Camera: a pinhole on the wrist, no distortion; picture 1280 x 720 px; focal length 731.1 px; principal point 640.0 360.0 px. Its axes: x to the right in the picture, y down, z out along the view. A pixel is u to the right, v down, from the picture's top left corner.
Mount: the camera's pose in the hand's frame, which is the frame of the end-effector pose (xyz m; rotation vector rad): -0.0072 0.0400 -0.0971 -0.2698 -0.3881 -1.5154
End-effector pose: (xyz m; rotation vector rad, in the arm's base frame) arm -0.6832 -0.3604 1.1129 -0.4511 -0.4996 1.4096
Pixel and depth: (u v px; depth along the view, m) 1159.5 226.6 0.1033
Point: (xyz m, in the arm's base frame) -0.7127 -0.3918 1.1236
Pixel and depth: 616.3 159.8 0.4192
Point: -1.0308 -0.4898 1.1992
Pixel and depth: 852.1 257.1 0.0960
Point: -0.7292 -0.3823 1.0813
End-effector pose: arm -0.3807 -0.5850 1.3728 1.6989 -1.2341 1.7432
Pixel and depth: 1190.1 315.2 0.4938
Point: 0.0023 -0.9159 1.2677
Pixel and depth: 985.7 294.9 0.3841
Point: -0.2035 -0.8411 1.2548
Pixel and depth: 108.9 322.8 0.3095
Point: -0.6136 -0.8383 1.2004
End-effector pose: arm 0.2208 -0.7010 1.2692 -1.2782 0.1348 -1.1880
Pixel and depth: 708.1 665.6 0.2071
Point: 0.3849 -0.6971 1.2532
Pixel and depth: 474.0 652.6 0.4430
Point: 0.6558 -0.6717 1.1880
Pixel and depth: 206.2 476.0 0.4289
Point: 0.6296 -0.6681 1.0006
